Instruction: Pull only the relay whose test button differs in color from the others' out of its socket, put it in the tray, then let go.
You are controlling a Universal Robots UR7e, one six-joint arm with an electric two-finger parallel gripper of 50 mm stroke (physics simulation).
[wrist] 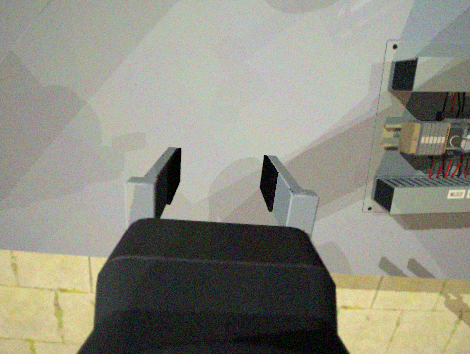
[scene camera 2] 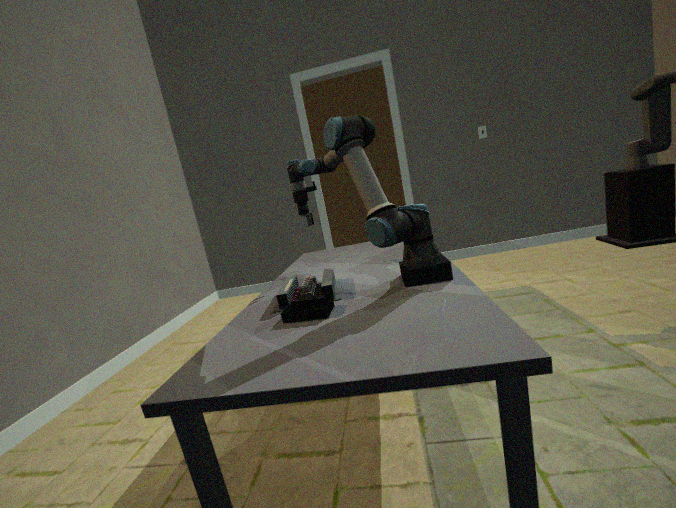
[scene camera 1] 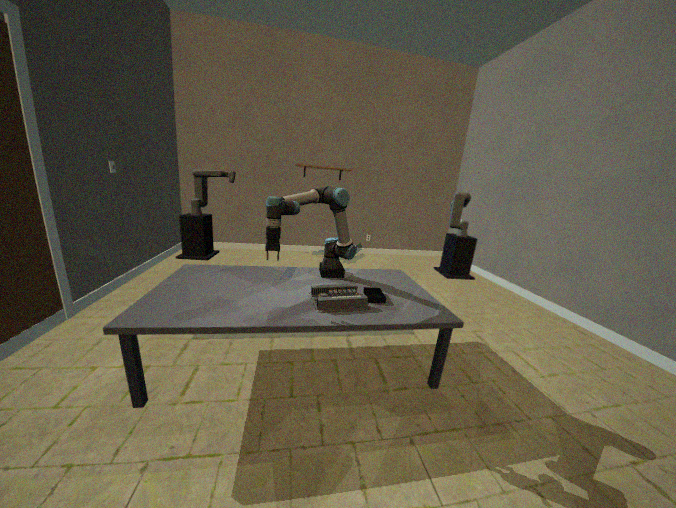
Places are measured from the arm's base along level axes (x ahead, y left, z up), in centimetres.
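Pixels of known places: gripper, fingertip midpoint: (wrist: pixel 221 168) (scene camera 2: pixel 311 225) (scene camera 1: pixel 272 259); arm's base at its link origin: (scene camera 2: pixel 422 261) (scene camera 1: pixel 330 266).
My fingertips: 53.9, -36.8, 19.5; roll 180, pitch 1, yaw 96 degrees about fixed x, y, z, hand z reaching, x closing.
Ahead of a thing's pixels: the offset from my fingertips to its middle, as dx, dy, dz. "pt": to the spot under its first point. Level surfaces: height alone.
My gripper (scene camera 1: pixel 272 258) (scene camera 2: pixel 309 222) (wrist: pixel 221 168) is open and empty, pointing down high above the table. It is to the left of the panel in the scene camera 1 view. The relays @[-5.7, +40.2, -21.1] (scene camera 1: pixel 342 291) stand in a row on the panel between two grey ducts. In the wrist view the panel @[pt +2.3, +28.7, -25.6] (wrist: pixel 392 167) is cut off by the right edge, with a block of terminals @[-3.5, +30.1, -23.0] (wrist: pixel 432 138) and part of a round-topped part beside it. The button colors are too small to tell. The black tray @[-12.4, +63.8, -24.2] (scene camera 1: pixel 374 295) (scene camera 2: pixel 307 310) stands at the panel's right end; it does not show in the wrist view.
The near duct @[+3.2, +41.2, -22.6] (scene camera 1: pixel 342 303) (wrist: pixel 425 195) and the far duct @[pt -11.8, +26.4, -19.6] (wrist: pixel 442 74) rise along the panel's long sides. Red and black wires run between them. The grey table @[dz -25.9] (scene camera 1: pixel 218 297) (scene camera 2: pixel 382 338) carries the arm's base (scene camera 1: pixel 331 269) (scene camera 2: pixel 426 271) behind the panel. Two other arms stand on pedestals beyond the table.
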